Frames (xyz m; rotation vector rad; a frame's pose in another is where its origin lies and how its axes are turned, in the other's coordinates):
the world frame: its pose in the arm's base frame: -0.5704 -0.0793 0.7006 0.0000 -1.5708 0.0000
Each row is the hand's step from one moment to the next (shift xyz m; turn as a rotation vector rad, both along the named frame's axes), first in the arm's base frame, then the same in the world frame.
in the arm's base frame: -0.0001 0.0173 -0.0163 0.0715 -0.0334 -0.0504
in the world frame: -0.0163 0.0173 0.0001 -0.0504 -0.0334 -0.0715
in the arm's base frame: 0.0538 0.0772 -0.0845 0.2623 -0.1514 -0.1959
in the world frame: -0.0845 0.0772 -0.0538 -0.1959 -0.1514 -0.2623
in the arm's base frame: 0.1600 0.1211 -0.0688 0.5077 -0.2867 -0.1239
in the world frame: -0.0688 0.1211 -0.1600 -0.1239 -0.2867 -0.5077
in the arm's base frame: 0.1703 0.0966 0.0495 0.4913 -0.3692 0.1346
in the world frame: 0.0495 0.0966 -0.1703 0.1346 -0.3692 -0.4913
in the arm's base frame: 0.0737 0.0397 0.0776 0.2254 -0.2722 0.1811
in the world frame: 0.0776 0.0397 -0.0737 0.1811 -0.2722 -0.2254
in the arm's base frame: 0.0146 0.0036 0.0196 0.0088 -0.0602 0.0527
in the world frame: 0.0196 0.0036 -0.0146 0.0527 -0.0602 -0.0088
